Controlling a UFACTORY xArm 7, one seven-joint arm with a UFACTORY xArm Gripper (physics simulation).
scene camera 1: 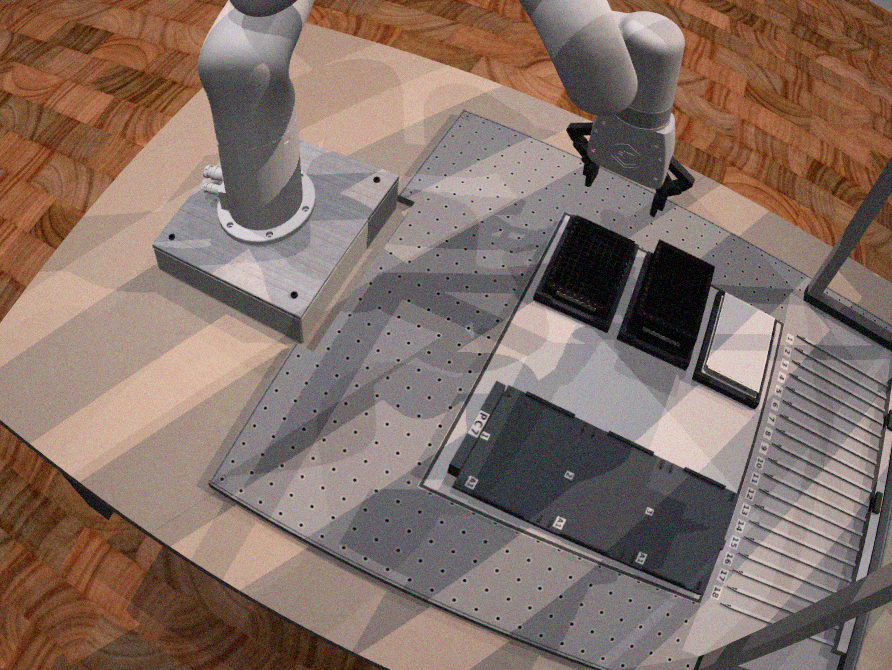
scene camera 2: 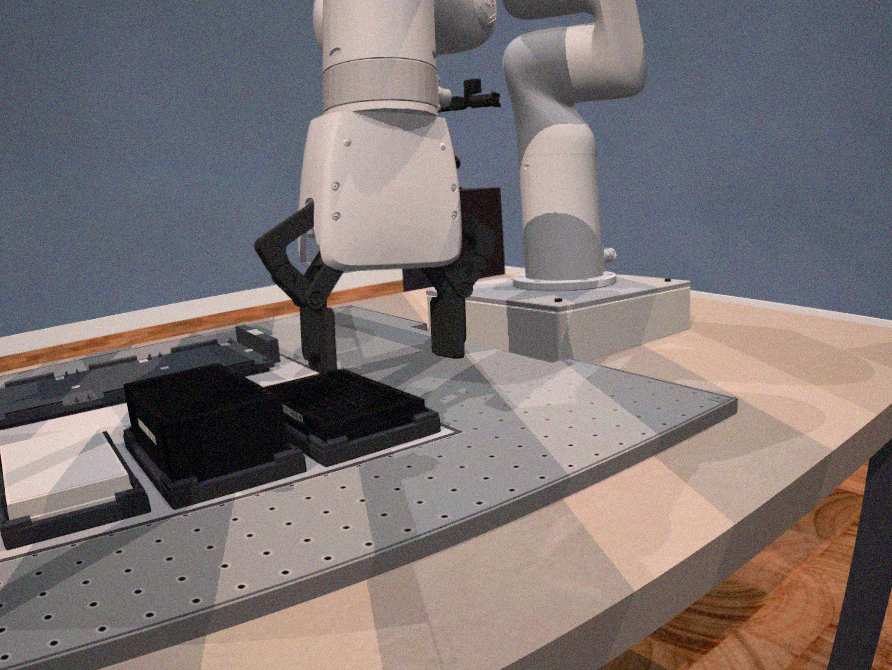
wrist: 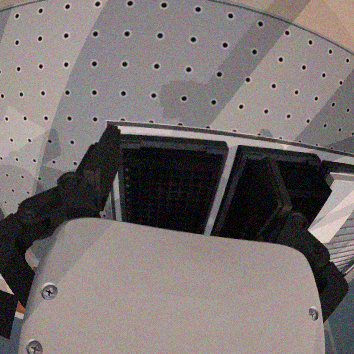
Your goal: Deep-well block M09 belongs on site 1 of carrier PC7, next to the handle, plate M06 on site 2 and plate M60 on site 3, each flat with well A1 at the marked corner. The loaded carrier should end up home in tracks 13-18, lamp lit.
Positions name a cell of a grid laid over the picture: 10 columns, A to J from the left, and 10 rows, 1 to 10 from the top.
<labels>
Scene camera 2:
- gripper: E6
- dark carrier: A6, on a perforated deck
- white-topped plate: A8
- perforated deck: F7
</labels>
